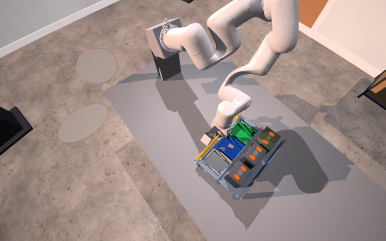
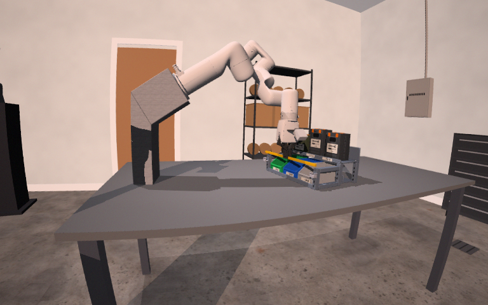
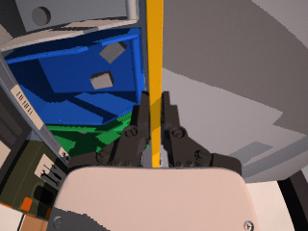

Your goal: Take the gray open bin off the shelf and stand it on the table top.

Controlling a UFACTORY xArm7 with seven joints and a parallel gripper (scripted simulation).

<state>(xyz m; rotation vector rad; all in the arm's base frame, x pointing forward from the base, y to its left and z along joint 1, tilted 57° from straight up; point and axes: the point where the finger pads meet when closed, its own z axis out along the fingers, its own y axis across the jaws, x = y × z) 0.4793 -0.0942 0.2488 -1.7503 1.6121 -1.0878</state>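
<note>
The blue bin lies 100 mm ahead of my hand, 70 mm below it and 10 mm to the right of it. Also, from my hand: gray open bin (120 mm to the right, 100 mm ahead, 70 mm below); then green bin (110 mm to the left, 110 mm ahead, 70 mm below); then yellow bar (20 mm below).
</note>
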